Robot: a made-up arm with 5 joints.
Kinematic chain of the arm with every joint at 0, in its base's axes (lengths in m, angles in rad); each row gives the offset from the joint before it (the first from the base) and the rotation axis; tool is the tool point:
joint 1: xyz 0 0 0.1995 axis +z
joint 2: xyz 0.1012 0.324 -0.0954 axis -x
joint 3: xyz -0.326 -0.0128 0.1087 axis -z
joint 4: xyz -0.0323 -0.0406 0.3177 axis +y
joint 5: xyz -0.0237 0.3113 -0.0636 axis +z
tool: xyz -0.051 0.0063 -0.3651
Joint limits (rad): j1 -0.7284..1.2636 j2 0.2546..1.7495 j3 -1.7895..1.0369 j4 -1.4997..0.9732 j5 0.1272..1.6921
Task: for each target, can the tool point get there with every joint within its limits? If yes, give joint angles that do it. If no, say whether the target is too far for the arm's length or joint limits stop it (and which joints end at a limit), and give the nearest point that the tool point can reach.
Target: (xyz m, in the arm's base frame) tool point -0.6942 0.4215 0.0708
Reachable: yes | joints 0.1103 1.0513 -0.3391 0.6580 0.3558
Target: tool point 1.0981 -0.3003 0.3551
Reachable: no: joint limits stop it (at a limit: joint 1, joint 4, joint 5) | nearest point 0.5280 0.2167 0.3638 | short by 0.770 m
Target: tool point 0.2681 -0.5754 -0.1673
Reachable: no: joint limits stop it (at a limit: joint 1, joint 2, joint 3, joint 5) | nearest point -0.1508 -0.4053 0.2418 | short by 0.610 m
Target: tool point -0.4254 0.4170 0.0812
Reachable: yes | joints 0.9931 0.7928 0.1058 -1.0965 0.6120
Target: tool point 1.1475 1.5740 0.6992
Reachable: no: too far | nearest point 0.4152 0.7862 0.3028 | short by 1.146 m
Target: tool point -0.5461 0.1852 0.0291
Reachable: yes | joints 1.0130 0.3858 -0.1094 -0.5229 0.5536
